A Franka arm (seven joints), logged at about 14 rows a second.
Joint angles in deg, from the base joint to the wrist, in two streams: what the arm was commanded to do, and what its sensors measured. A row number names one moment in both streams.
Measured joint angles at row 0:
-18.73 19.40 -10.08 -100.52 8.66 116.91 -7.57
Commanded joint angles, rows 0 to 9:
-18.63 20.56 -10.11 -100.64 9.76 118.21 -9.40
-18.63 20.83 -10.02 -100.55 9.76 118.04 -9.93
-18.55 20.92 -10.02 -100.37 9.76 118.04 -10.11
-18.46 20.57 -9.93 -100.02 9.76 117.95 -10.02
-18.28 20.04 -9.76 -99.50 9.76 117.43 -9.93
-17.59 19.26 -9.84 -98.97 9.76 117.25 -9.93
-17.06 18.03 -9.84 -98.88 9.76 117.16 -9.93
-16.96 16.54 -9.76 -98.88 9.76 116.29 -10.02
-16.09 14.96 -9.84 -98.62 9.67 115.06 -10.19
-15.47 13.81 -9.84 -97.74 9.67 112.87 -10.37
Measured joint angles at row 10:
-16.48 17.48 -9.72 -98.35 8.66 116.49 -9.24
